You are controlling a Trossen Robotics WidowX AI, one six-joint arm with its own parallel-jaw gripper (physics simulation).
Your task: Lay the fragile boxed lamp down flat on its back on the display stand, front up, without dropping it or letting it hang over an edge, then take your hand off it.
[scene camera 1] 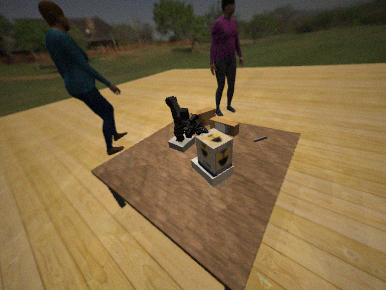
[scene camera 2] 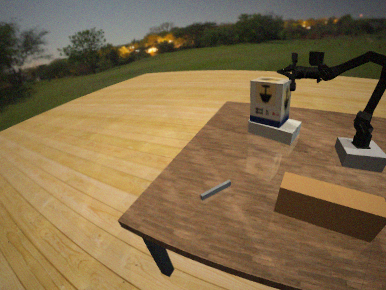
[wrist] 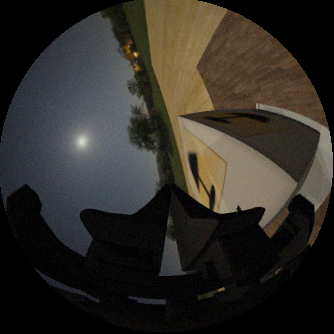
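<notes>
The boxed lamp is a white carton with yellow lamp pictures and a blue band at its foot. It stands upright on the low white display stand. My gripper is shut and empty. It lies level, close behind the carton near its top edge, with the fingertips pointing along the carton's upper side. I cannot tell whether it touches the carton.
The stand sits on a brown wooden table. Two cardboard boxes lie behind the arm's base; one box also shows in scene camera 2. A thin grey bar lies loose on the table. Two people stand on the deck.
</notes>
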